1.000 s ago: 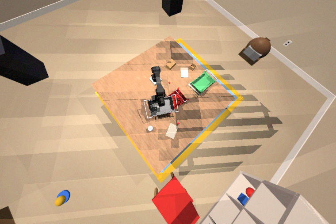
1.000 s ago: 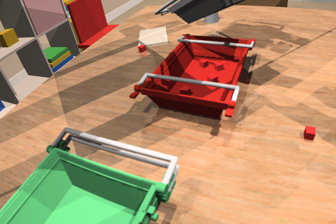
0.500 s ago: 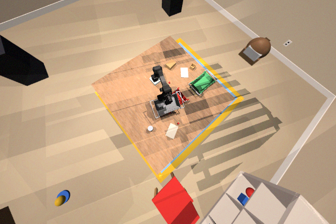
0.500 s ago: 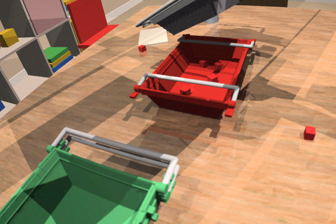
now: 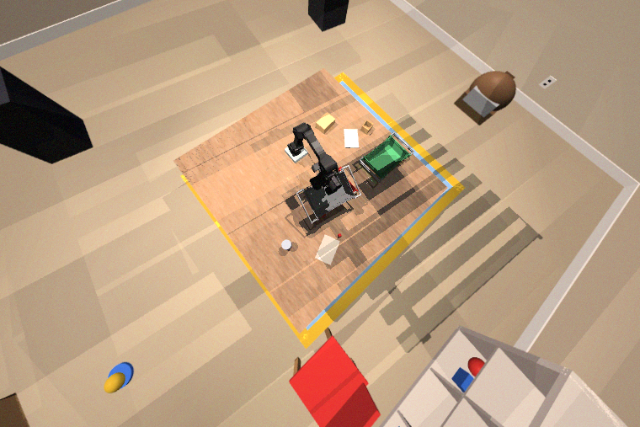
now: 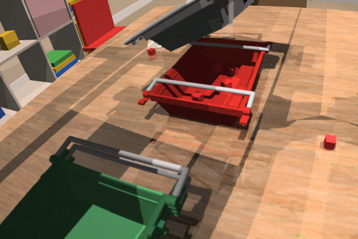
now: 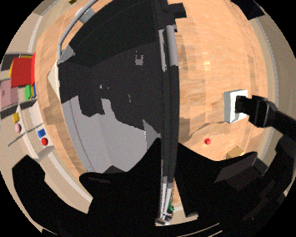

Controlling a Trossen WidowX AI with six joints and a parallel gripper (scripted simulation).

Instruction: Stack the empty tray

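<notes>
The grey tray lies 8 cm ahead of my gripper tip. From my gripper tip the other things lie so: grey cylinder 18 cm ahead, 35 cm to the right, 14 cm below.
</notes>
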